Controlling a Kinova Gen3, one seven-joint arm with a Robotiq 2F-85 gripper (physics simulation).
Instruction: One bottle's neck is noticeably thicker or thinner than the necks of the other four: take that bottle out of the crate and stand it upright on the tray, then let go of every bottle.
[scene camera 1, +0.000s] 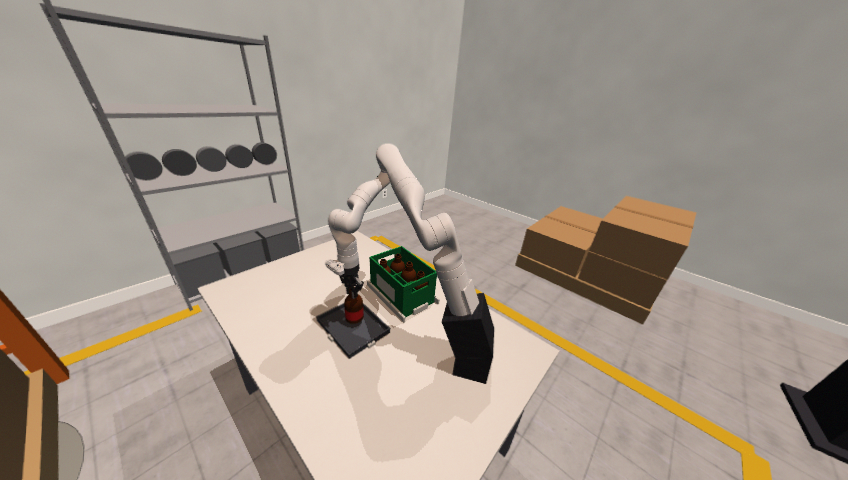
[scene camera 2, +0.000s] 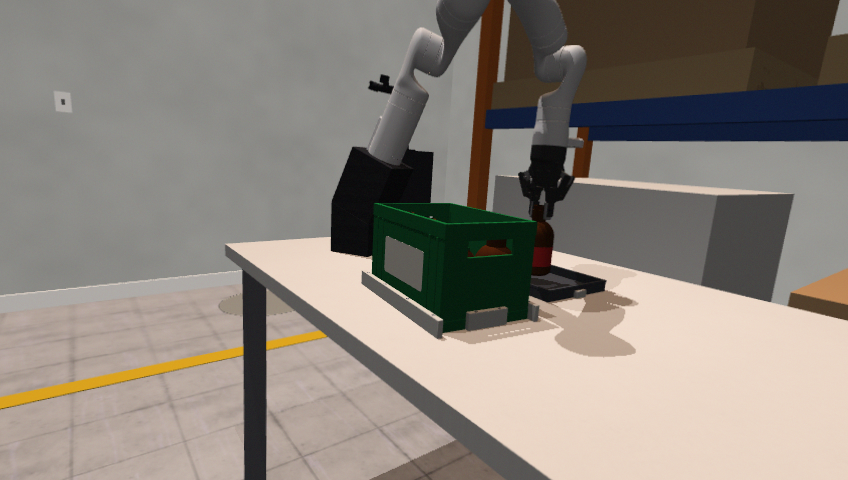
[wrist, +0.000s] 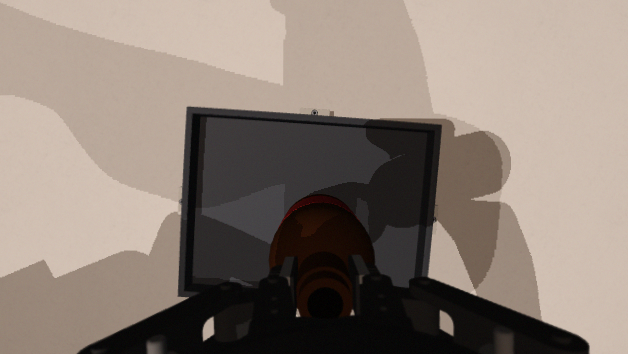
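Where they show: gripper, fingertip midpoint: (scene camera 1: 352, 295) (scene camera 2: 540, 218) (wrist: 323, 272); arm's base at its link origin: (scene camera 1: 463, 306) (scene camera 2: 384, 157).
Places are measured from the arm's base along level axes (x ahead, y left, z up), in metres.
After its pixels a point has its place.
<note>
My gripper (scene camera 1: 355, 293) @[y 0.097, x 0.427, z -0.113 m] (scene camera 2: 540, 209) @[y 0.097, x 0.427, z -0.113 m] (wrist: 323, 272) @[y 0.097, x 0.427, z -0.113 m] is shut on the neck of a brown bottle with a red label (scene camera 1: 354, 313) @[y 0.116, x 0.399, z -0.176 m] (scene camera 2: 542, 236) @[y 0.068, x 0.454, z -0.147 m] (wrist: 320, 232) @[y 0.117, x 0.429, z -0.124 m]. The bottle is upright over the middle part of the black tray (scene camera 1: 349, 343) @[y 0.183, x 0.363, z -0.259 m] (scene camera 2: 572, 289) @[y 0.066, x 0.536, z -0.246 m] (wrist: 240, 150) @[y 0.183, x 0.355, z -0.259 m]. Its base is at or slightly above the tray floor; I cannot tell whether it touches. The green crate (scene camera 1: 420, 300) @[y -0.140, x 0.255, z -0.208 m] (scene camera 2: 458, 273) @[y -0.273, x 0.499, z -0.168 m] stands beside the tray. Several brown bottles stand in it, among them one near its far end (scene camera 1: 398, 262) @[y -0.227, x 0.450, z -0.133 m] and one nearer (scene camera 1: 408, 272) @[y -0.198, x 0.368, z -0.140 m]. Their lower parts are hidden by the crate walls.
Low grey brackets (scene camera 2: 404, 306) @[y -0.288, x 0.397, z -0.248 m] edge the crate on the table (scene camera 1: 285, 416) @[y 0.480, x 0.317, z -0.264 m] (scene camera 2: 684, 368) @[y -0.116, x 0.790, z -0.264 m]. The black robot base (scene camera 1: 467, 342) @[y 0.050, x -0.053, z -0.087 m] (scene camera 2: 357, 208) @[y -0.074, x -0.015, z -0.136 m] stands near the crate. A grey cabinet (scene camera 2: 624, 231) is behind the tray in scene camera 2. Cardboard boxes (scene camera 1: 639, 255) stand on the floor away from the table.
</note>
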